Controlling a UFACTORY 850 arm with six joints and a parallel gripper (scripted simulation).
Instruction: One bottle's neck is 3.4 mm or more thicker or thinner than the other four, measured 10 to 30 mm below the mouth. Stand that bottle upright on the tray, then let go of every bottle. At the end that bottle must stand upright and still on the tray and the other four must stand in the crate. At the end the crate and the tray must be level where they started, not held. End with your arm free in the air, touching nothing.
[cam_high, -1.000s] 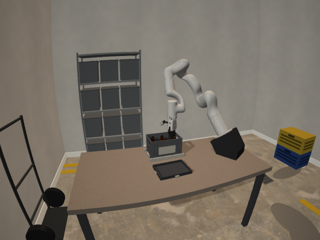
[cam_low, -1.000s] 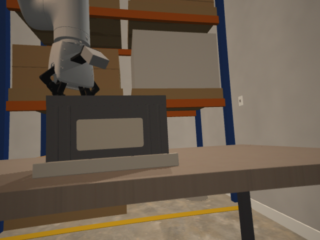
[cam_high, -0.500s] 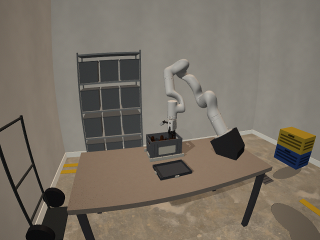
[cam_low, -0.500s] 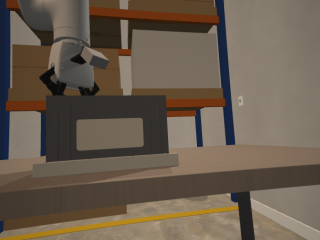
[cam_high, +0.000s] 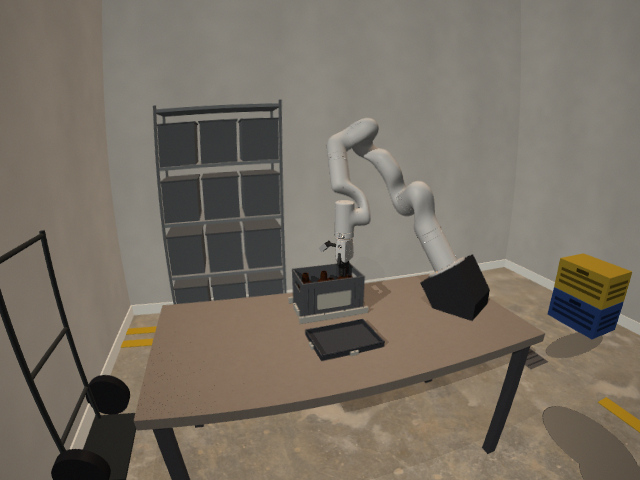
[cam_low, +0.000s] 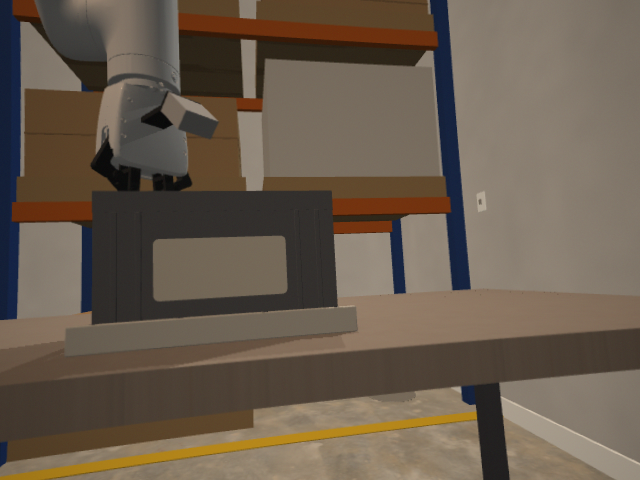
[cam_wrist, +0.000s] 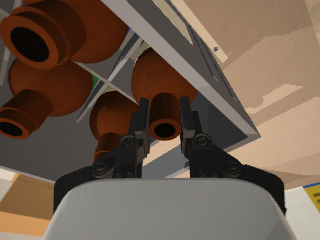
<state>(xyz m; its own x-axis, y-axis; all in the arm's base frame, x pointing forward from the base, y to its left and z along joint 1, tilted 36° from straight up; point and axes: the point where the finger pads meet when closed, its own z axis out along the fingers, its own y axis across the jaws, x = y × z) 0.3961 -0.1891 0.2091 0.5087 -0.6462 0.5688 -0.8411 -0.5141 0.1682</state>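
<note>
Now: hand 70 mm above the bottle. The rest, counted from my hand: black tray (290 mm to the left, 190 mm ahead, 150 mm below); then dark grey crate (100 mm ahead, 70 mm below, 20 mm to the left).
</note>
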